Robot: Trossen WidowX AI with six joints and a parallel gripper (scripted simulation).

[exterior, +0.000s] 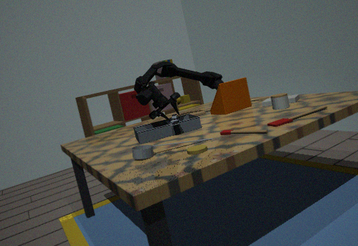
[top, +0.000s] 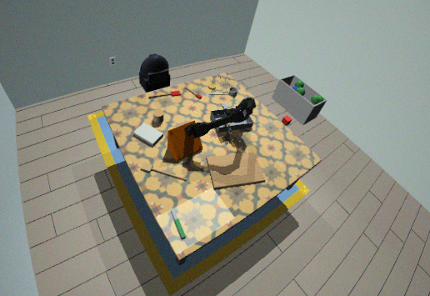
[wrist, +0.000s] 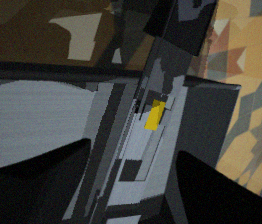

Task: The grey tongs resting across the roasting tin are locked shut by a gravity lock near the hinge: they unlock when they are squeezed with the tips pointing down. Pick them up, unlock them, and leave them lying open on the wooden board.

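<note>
The yellow lock piece lies 10 mm behind my gripper tip, 20 mm to the right of it and 10 mm above it. Round my gripper tip: white flat block 550 mm behind, 260 mm to the left, 40 mm below; then roasting tin 80 mm ahead, 20 mm to the left, 30 mm below; then wooden board 230 mm behind, 330 mm to the right, 50 mm below.
</note>
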